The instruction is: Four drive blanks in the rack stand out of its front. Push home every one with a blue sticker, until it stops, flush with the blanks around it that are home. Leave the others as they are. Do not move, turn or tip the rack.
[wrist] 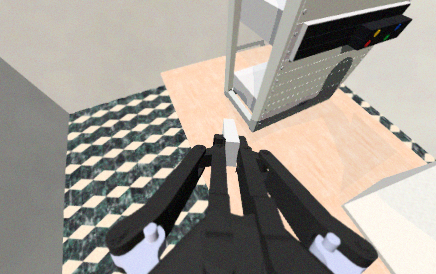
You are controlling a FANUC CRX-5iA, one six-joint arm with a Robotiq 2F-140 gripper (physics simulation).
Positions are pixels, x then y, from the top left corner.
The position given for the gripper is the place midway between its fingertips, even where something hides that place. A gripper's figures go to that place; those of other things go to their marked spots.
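A rack (312, 55) stands 0.57 m from the lens, while the gripper (227, 128) is 0.22 m from the lens.
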